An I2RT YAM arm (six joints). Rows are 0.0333 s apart.
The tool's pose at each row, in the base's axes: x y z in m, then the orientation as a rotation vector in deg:
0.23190 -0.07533 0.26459 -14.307 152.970 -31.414
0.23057 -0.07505 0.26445 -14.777 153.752 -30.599
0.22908 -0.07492 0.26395 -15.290 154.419 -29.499
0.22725 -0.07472 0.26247 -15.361 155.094 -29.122
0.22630 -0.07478 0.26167 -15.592 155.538 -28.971
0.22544 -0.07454 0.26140 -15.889 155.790 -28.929
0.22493 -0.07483 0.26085 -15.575 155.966 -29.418
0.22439 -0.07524 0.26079 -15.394 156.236 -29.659
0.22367 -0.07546 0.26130 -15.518 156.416 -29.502
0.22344 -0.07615 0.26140 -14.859 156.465 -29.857
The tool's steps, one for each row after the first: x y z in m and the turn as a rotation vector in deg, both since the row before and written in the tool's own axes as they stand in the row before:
0.00118 0.00043 -0.00053 -0.783 0.534 -0.265
0.00149 0.00047 -0.00023 -0.952 0.364 -0.235
0.00210 0.00096 0.00047 -0.404 0.561 -0.048
0.00114 0.00036 0.00034 -0.226 0.383 -0.176
0.00081 0.00043 -0.00017 -0.122 0.221 -0.222
0.00071 0.00001 0.00037 0.330 0.293 0.127
0.00062 -0.00029 -0.00002 0.127 0.322 0.064
0.00056 -0.00031 -0.00064 -0.159 0.132 -0.079
0.00035 -0.00064 0.00005 0.312 0.158 0.399

